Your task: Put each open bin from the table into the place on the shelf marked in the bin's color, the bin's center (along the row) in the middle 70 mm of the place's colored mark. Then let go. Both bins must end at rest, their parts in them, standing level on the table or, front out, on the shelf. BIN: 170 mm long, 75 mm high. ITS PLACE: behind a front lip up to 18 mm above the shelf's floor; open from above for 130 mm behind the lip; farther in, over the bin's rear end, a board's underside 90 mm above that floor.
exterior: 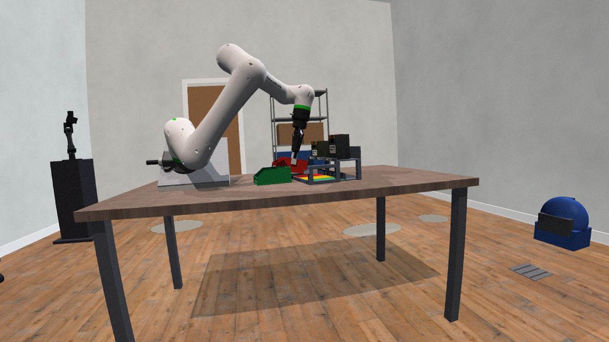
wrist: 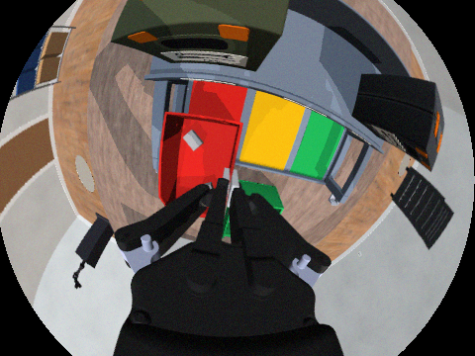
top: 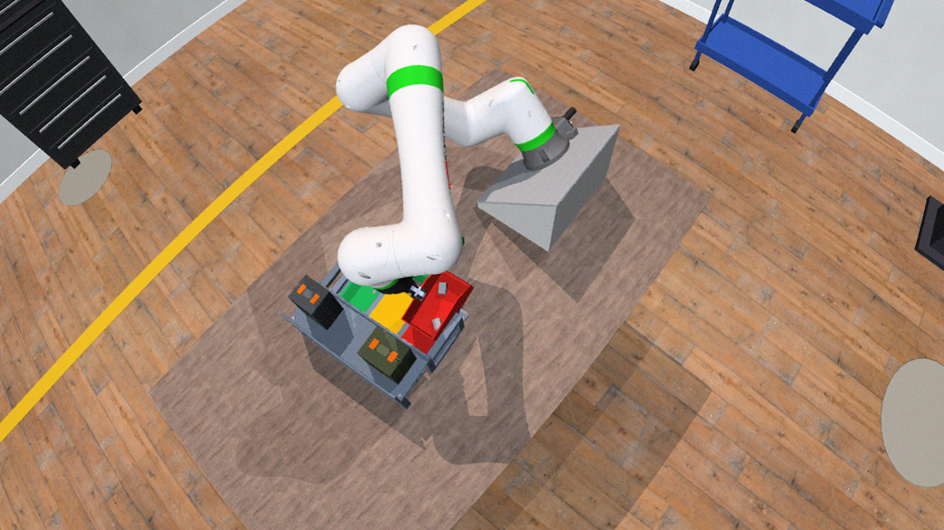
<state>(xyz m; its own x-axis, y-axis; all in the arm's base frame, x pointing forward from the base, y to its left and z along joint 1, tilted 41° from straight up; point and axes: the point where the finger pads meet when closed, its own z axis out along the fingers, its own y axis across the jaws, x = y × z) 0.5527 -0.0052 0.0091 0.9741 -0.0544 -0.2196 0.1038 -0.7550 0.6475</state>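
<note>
My hand is 2 cm past the red bin, 5 cm to the right of it and 4 cm above it. Also, from my hand: green bin: 13 cm behind, 8 cm to the right, 7 cm below.
</note>
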